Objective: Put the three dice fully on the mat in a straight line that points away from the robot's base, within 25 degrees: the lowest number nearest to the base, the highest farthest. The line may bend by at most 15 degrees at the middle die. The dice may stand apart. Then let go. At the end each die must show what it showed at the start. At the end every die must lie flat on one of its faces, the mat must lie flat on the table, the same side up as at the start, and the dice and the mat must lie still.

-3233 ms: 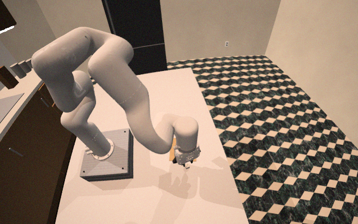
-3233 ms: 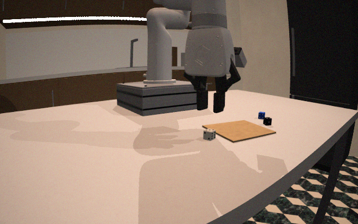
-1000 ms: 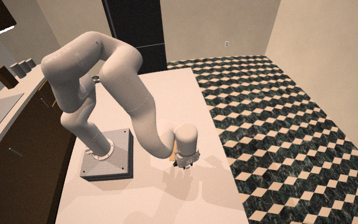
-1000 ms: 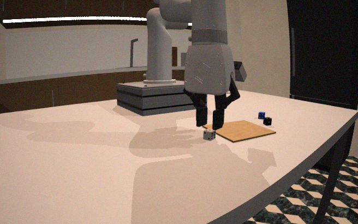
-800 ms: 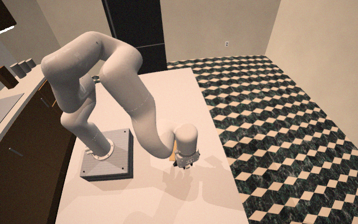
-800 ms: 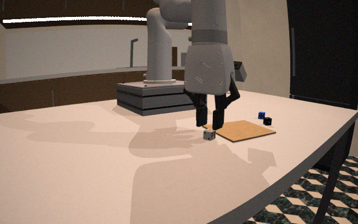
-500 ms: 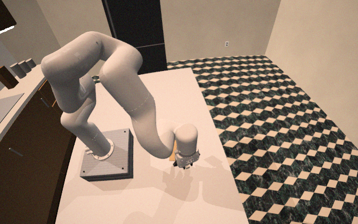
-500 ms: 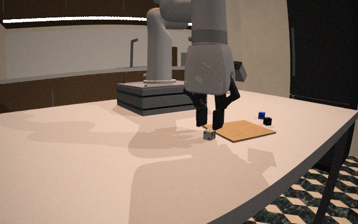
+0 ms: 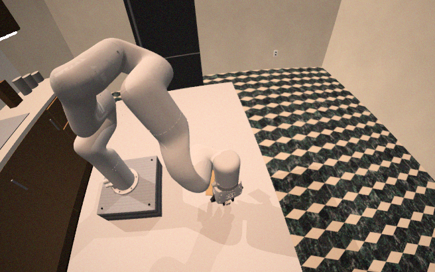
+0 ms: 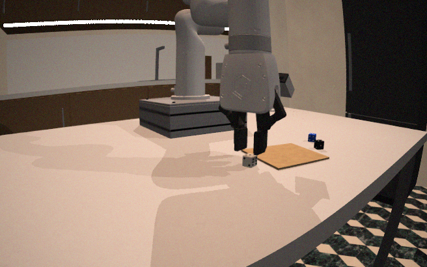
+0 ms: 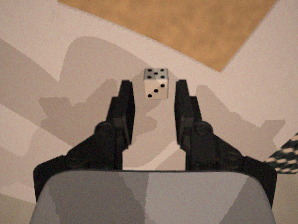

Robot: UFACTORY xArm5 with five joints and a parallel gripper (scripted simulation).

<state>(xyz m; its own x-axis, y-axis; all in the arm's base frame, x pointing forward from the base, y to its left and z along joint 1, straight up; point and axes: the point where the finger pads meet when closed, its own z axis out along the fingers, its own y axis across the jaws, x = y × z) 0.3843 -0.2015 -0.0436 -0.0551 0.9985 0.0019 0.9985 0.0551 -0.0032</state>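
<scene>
My gripper is now 40 mm above the white die. Round my hand: black die 210 mm to the left, 60 mm ahead, 40 mm below; then blue die 270 mm to the left, 40 mm below, 10 mm ahead; then tan mat 100 mm to the left, 40 mm below, 20 mm ahead.
</scene>
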